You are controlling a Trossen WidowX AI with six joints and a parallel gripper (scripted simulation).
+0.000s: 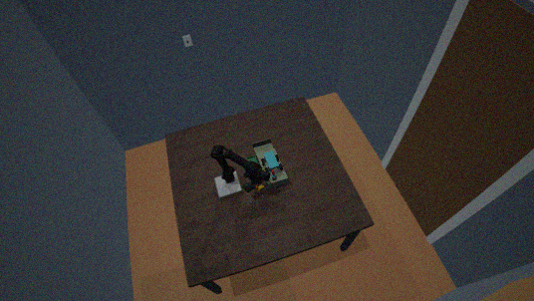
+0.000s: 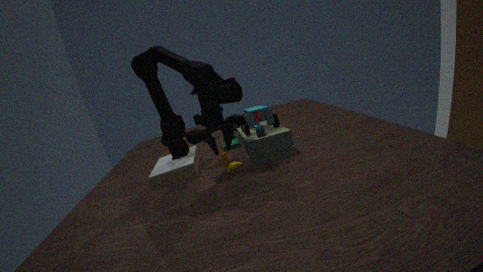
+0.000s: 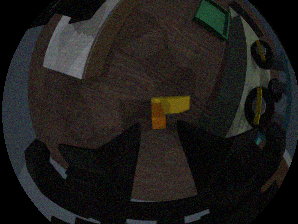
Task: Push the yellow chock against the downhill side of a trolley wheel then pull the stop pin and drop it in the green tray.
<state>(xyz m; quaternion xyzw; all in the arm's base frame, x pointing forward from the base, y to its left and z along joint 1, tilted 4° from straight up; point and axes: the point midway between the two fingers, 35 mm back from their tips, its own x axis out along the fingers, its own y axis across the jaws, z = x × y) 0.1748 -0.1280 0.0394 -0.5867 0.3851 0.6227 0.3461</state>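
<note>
Right now the yellow chock is 2 cm ahead of my gripper tip, 1 cm to the left of it and 5 cm below it. Round my gripper tip: grey-green ramp block: 15 cm ahead, 13 cm to the left, 2 cm below; then trolley: 15 cm ahead, 13 cm to the left, 5 cm above; then red-headed stop pin: 13 cm ahead, 2 cm to the left, 6 cm above.
</note>
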